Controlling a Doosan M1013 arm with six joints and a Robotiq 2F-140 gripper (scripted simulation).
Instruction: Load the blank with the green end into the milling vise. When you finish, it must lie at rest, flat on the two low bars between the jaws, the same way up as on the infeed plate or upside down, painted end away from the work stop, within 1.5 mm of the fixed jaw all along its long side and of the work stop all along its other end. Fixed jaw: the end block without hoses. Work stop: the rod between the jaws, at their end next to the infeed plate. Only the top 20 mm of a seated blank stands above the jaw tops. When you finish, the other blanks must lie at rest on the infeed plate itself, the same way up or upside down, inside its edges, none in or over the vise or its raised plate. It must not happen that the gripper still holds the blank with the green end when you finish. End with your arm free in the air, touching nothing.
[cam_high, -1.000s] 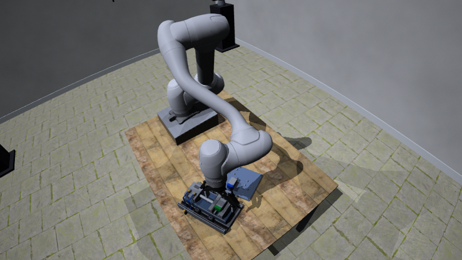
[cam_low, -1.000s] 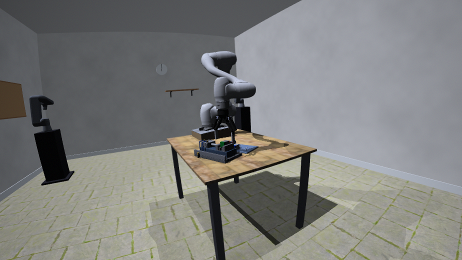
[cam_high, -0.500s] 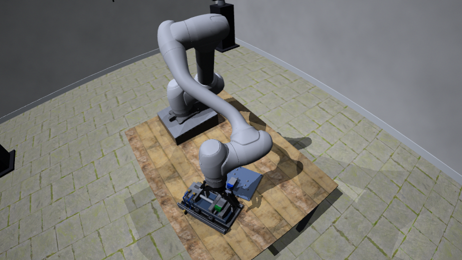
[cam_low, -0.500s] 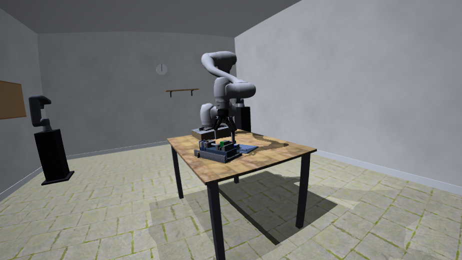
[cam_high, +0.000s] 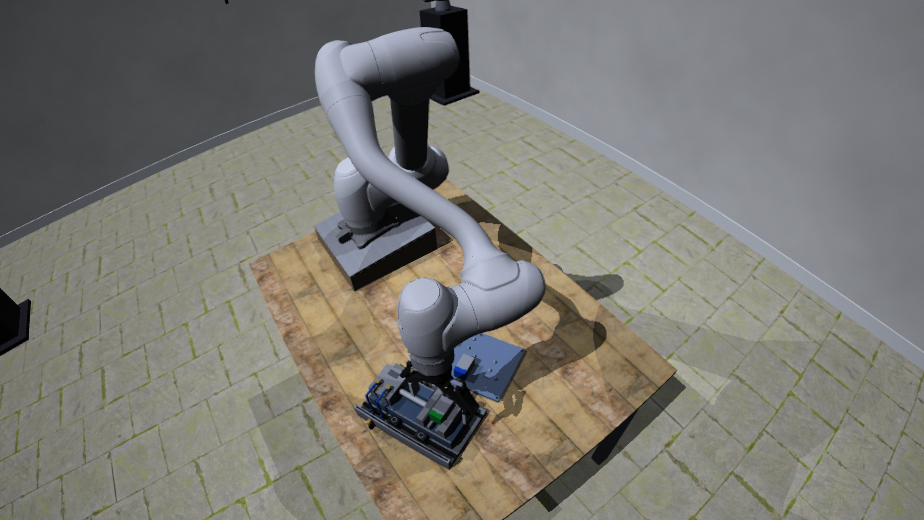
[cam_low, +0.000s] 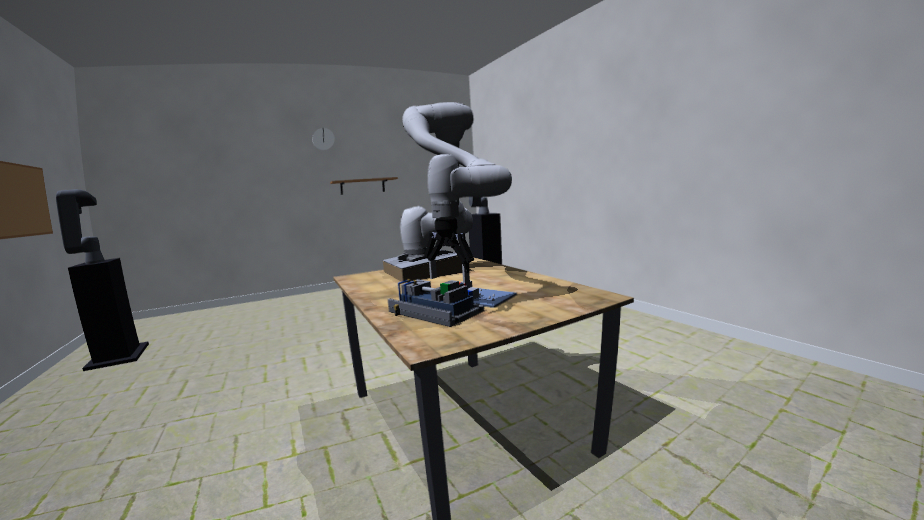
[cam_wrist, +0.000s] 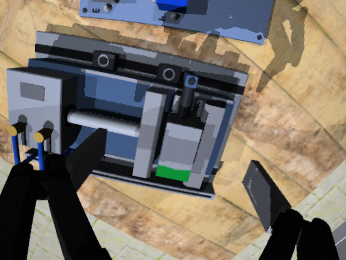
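Right now the work stop rod is 2 cm behind my hand, 4 cm to the left of it and 4 cm below it. From my hand the other things lie so: blue-ended blank (10 cm behind, 15 cm to the left, 11 cm below); hose block (16 cm behind, 6 cm to the right, 5 cm below); moving jaw (3 cm behind, 1 cm to the right, 5 cm below).
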